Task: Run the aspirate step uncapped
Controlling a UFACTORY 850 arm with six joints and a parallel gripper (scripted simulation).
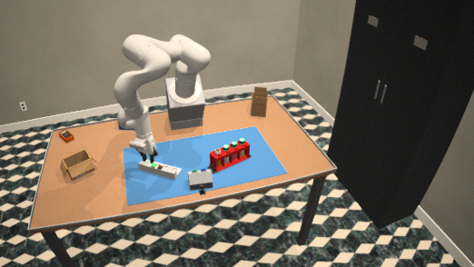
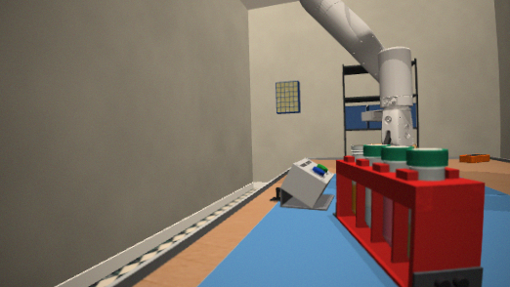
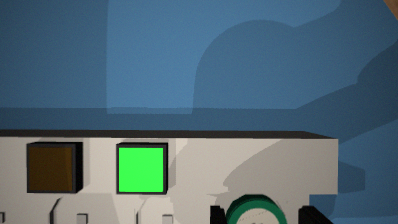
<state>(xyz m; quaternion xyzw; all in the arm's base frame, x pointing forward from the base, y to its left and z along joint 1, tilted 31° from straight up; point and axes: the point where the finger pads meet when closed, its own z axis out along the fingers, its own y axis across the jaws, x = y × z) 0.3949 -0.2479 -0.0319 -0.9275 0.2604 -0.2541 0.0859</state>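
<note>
Right now my hand is 30 mm above the tube cap. Also, from my hand: green ready key 160 mm ahead, 240 mm to the left, 20 mm above; then key housing 180 mm ahead, 260 mm to the left, 10 mm above; then blue cycle key 160 mm ahead, 280 mm to the left, 20 mm above.
</note>
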